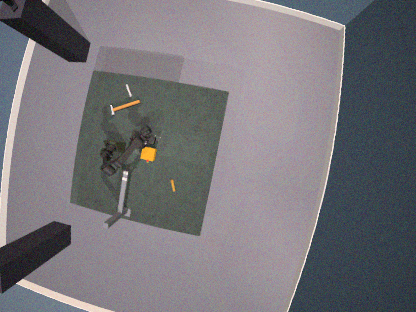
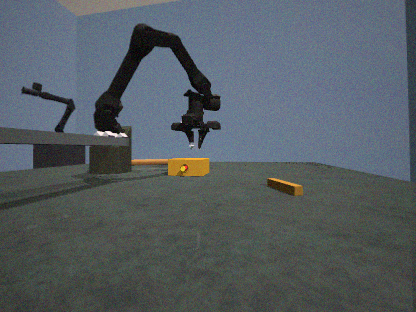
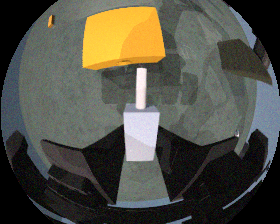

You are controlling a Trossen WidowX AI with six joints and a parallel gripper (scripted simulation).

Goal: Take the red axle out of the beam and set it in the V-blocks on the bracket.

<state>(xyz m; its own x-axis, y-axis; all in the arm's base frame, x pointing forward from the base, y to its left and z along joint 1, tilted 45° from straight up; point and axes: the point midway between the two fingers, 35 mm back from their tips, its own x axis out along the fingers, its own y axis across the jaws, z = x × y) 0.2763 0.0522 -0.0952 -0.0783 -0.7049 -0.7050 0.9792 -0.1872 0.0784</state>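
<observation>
Right now my gripper tip is 130 mm to the left of the orange beam and 60 mm above it. From my gripper tip the other things lie so: small orange bar: 370 mm to the right, 240 mm ahead, 80 mm below.
</observation>
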